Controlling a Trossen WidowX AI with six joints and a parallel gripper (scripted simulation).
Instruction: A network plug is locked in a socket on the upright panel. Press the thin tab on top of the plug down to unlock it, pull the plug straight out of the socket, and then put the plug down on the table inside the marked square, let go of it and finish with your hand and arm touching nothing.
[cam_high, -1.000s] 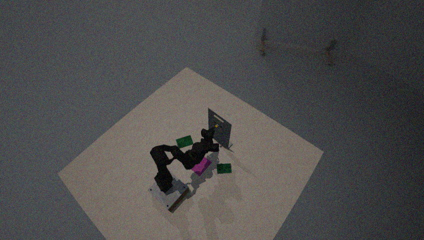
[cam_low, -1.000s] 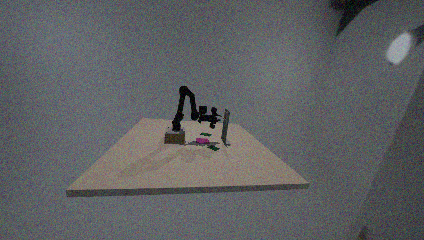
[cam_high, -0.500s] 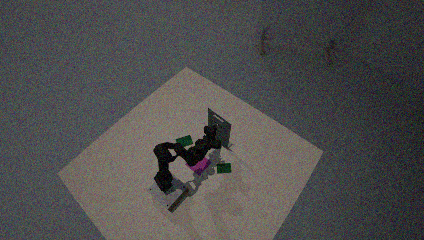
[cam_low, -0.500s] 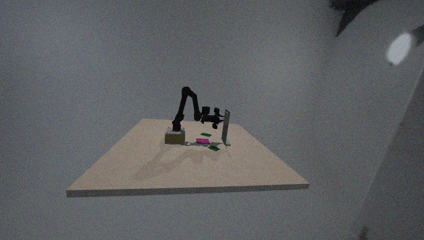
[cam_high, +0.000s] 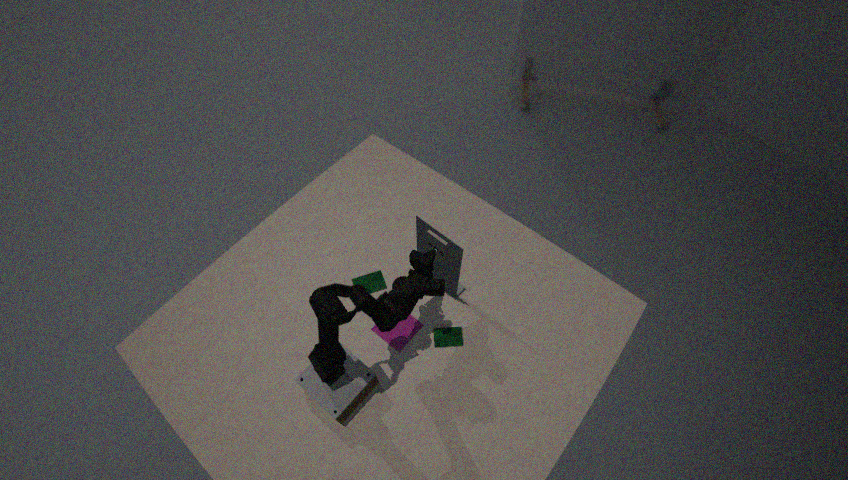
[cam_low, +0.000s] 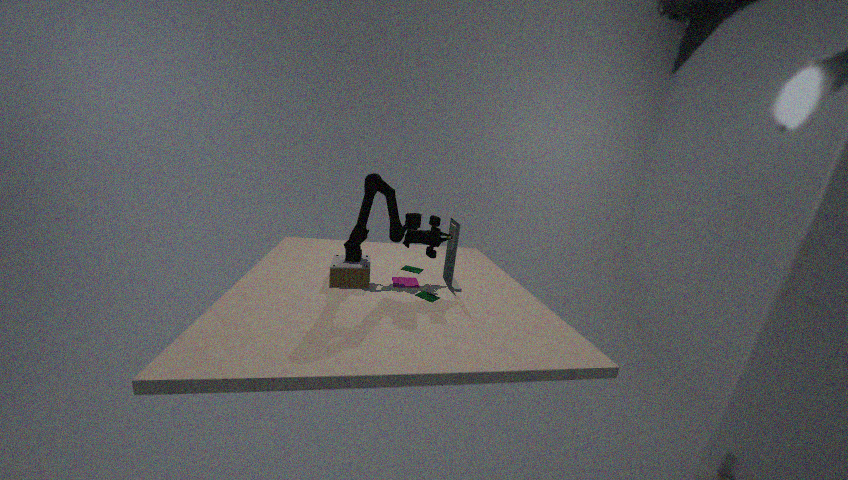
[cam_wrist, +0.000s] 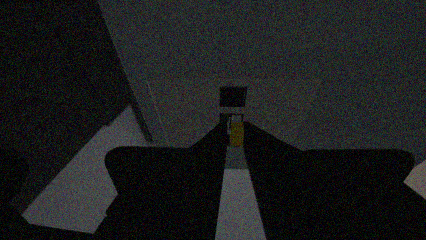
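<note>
Now: the magenta square 180 mm behind my gripper tip, 20 mm to the right of it and 230 mm below it. Also, from my gripper tip: yellow network plug right at my gripper tip; grey upright panel 20 mm ahead, 90 mm below.
</note>
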